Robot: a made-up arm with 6 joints.
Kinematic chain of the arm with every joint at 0, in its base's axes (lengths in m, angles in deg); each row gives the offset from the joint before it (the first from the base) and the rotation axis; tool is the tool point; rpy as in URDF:
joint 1: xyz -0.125 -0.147 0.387 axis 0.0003 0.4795 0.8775
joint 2: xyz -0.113 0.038 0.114 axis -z
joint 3: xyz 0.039 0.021 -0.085 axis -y
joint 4: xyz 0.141 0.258 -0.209 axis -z
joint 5: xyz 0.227 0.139 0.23 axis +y
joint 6: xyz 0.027 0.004 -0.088 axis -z
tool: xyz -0.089 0.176 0.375 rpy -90 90 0
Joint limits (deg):
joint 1: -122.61..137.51
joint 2: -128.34..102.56
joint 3: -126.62..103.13
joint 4: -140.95..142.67
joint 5: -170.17..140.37
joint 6: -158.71..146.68
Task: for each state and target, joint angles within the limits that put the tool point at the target. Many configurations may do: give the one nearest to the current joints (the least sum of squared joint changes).
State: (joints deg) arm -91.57 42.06 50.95 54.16 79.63 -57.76
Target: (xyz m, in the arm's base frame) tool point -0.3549 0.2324 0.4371
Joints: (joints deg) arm -103.01 42.08 53.54 90.33 88.22 -74.98
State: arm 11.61 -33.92 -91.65 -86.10 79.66 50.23
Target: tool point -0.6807 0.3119 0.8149
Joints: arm 12.51 -32.94 -89.47 -110.59 88.46 50.17
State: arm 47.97 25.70 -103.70 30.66 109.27 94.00
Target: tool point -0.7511 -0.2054 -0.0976
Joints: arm 54.29 9.48 -94.70 27.32 82.92 81.38
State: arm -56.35 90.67 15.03 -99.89 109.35 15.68
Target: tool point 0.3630 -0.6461 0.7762
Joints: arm -56.50 75.70 15.59 -58.61 99.74 11.49
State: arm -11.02 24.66 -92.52 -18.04 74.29 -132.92
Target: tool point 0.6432 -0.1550 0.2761
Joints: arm -52.85 24.26 -74.01 -50.13 85.15 -118.13
